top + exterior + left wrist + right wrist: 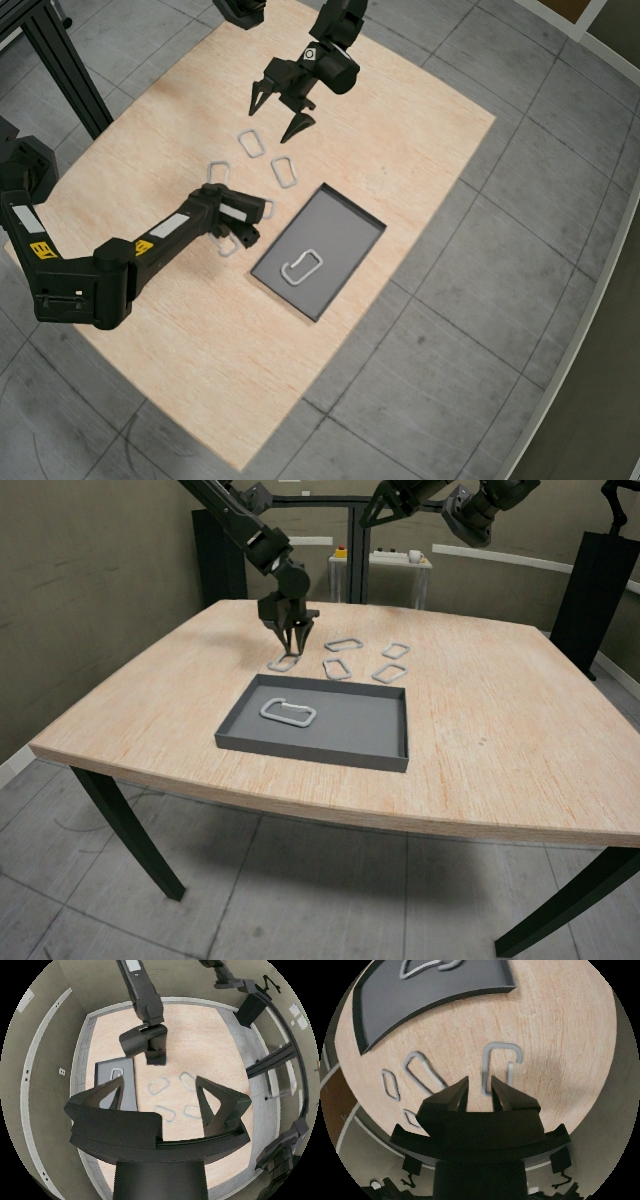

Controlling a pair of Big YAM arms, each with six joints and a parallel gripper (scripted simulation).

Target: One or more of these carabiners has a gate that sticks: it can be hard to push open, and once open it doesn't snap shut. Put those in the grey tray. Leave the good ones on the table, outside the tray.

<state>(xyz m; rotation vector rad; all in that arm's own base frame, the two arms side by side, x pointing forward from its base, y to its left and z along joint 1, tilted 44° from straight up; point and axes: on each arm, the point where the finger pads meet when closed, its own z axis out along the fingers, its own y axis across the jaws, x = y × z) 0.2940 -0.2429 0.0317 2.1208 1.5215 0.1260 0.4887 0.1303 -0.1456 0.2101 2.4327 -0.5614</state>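
The grey tray lies 190 mm ahead of my right hand, 120 mm to the left of it and 30 mm below it.
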